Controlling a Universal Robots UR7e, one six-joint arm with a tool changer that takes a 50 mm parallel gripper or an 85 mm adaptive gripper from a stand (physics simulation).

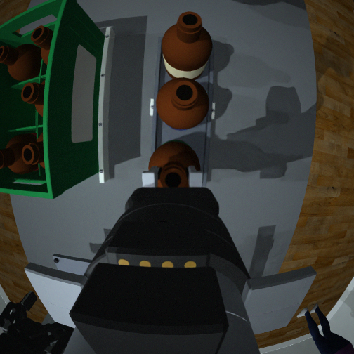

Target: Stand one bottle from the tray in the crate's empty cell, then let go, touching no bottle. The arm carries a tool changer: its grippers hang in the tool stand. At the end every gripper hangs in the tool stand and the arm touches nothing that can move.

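Note:
My gripper (172, 179) is shut on the neck of the nearest brown bottle (175, 155), one pale finger on each side. This bottle is upright at the near end of the narrow grey tray (157, 135); its base is hidden, so I cannot tell whether it touches the tray. A second brown bottle (182, 107) stands in the middle of the tray. A third, with a cream band (186, 47), stands at the far end. The green crate (55, 100) is at the left, partly cut off, with several brown bottles in it. Its left middle cell (15, 107) looks empty.
A pale rail (103, 105) runs along the crate's right side, between crate and tray. A black gripper-like tool (30, 322) shows at the lower left, near a grey plate (71, 263). Wooden floor (332, 145) lies right of the grey table. A person's legs (320, 325) show at the lower right.

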